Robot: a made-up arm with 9 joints. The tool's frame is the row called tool.
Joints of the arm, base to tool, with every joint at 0 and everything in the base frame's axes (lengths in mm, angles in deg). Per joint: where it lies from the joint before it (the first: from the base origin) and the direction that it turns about. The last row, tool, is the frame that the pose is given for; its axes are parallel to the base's.
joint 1: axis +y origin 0 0 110
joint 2: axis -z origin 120 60 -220
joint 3: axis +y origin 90 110 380
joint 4: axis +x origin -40 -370 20
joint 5: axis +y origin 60 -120 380
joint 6: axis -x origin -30 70 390
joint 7: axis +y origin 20 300 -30
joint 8: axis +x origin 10 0 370
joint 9: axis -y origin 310 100 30
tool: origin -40 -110 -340
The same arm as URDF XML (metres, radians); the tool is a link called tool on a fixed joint. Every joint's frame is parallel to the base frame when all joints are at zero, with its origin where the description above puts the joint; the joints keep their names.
<robot name="arm">
<joint name="tool_joint" type="fixed"><parent link="link9"/><child link="tool"/><origin xyz="-0.04 -0.11 -0.34" rpy="0 0 0"/></joint>
<joint name="joint 9" type="continuous"><parent link="link8"/><child link="link9"/><origin xyz="0.31 0.1 0.03" rpy="0 0 0"/><axis xyz="0 -1 0"/></joint>
<joint name="joint 8" type="continuous"><parent link="link7"/><child link="link8"/><origin xyz="0.01 0 0.37" rpy="0 0 0"/><axis xyz="1 0 0"/></joint>
<joint name="joint 7" type="continuous"><parent link="link6"/><child link="link7"/><origin xyz="0.02 0.3 -0.03" rpy="0 0 0"/><axis xyz="0 1 0"/></joint>
<joint name="joint 6" type="continuous"><parent link="link5"/><child link="link6"/><origin xyz="-0.03 0.07 0.39" rpy="0 0 0"/><axis xyz="-1 0 0"/></joint>
<joint name="joint 5" type="continuous"><parent link="link4"/><child link="link5"/><origin xyz="0.06 -0.12 0.38" rpy="0 0 0"/><axis xyz="0 1 0"/></joint>
<joint name="joint 4" type="continuous"><parent link="link3"/><child link="link4"/><origin xyz="-0.04 -0.37 0.02" rpy="0 0 0"/><axis xyz="1 0 0"/></joint>
<joint name="joint 3" type="continuous"><parent link="link2"/><child link="link3"/><origin xyz="0.09 0.11 0.38" rpy="0 0 0"/><axis xyz="0 1 0"/></joint>
<joint name="joint 2" type="continuous"><parent link="link1"/><child link="link2"/><origin xyz="0.12 0.06 -0.22" rpy="0 0 0"/><axis xyz="0 0 -1"/></joint>
<joint name="joint 1" type="continuous"><parent link="base_link"/><child link="link1"/><origin xyz="0 0 0.11" rpy="0 0 0"/><axis xyz="0 1 0"/></joint>
<link name="base_link"/>
<link name="link1"/>
<link name="link2"/>
<link name="link3"/>
<link name="link4"/>
<link name="link5"/>
<link name="link6"/>
<link name="link7"/>
<link name="link8"/>
<link name="link9"/>
<link name="tool"/>
</robot>

